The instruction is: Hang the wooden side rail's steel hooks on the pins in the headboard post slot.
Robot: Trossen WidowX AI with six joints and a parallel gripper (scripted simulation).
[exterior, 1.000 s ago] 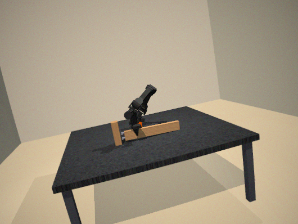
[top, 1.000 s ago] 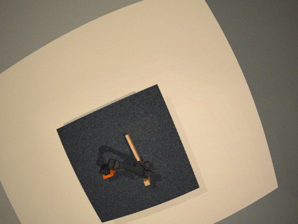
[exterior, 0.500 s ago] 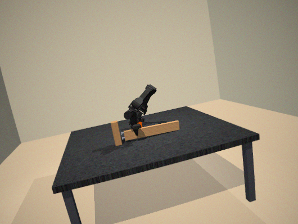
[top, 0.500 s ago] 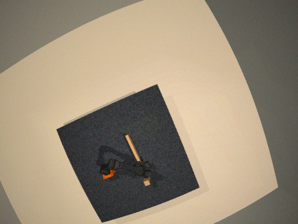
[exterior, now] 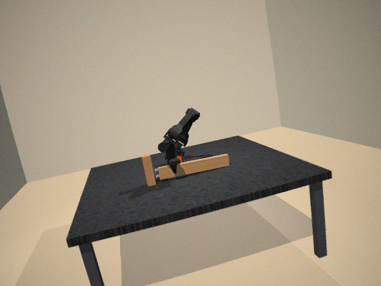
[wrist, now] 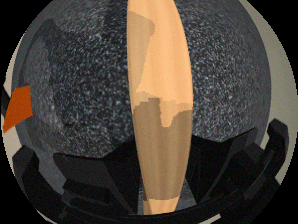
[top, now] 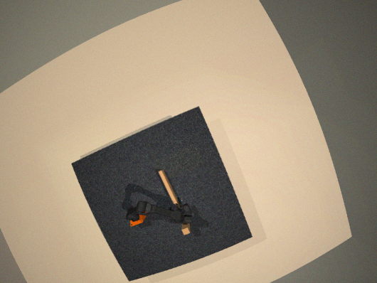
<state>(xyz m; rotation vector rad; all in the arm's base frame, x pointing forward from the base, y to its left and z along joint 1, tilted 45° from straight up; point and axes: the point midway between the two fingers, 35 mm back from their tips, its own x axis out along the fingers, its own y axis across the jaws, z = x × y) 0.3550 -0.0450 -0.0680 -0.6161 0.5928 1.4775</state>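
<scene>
My gripper tip is 15 cm to the left of the headboard post and 4 cm below it.
</scene>
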